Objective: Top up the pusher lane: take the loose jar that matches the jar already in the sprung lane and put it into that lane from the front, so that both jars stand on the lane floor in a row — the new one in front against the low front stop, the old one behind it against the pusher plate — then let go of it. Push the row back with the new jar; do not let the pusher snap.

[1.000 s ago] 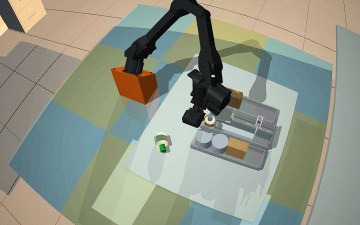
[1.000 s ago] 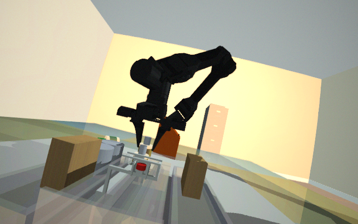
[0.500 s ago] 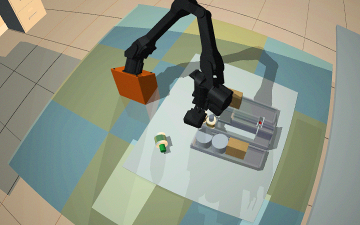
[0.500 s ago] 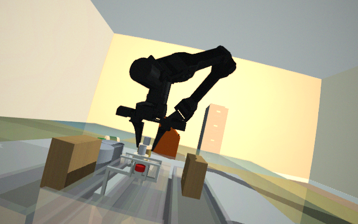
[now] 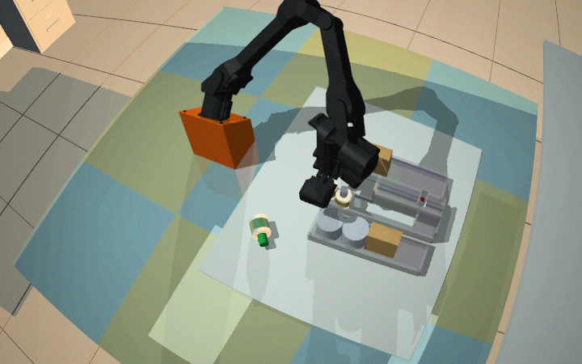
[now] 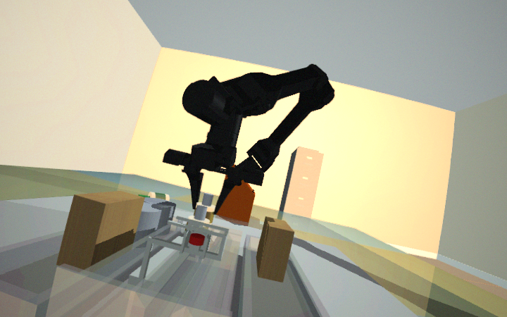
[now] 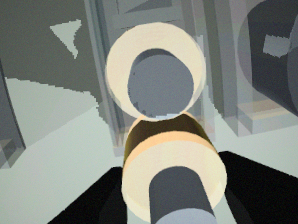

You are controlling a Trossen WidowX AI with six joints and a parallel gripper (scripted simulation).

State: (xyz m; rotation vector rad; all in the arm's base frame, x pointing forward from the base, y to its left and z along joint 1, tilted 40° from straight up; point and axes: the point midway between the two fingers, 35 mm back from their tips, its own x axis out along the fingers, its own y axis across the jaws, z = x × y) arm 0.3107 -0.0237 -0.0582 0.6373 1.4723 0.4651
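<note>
The sprung lane lies 170 mm ahead of my gripper tip, 10 mm to the left of it and 30 mm below it. The rest, counted from my gripper tip: red marker (220 mm ahead, 20 mm to the left, 20 mm above).
</note>
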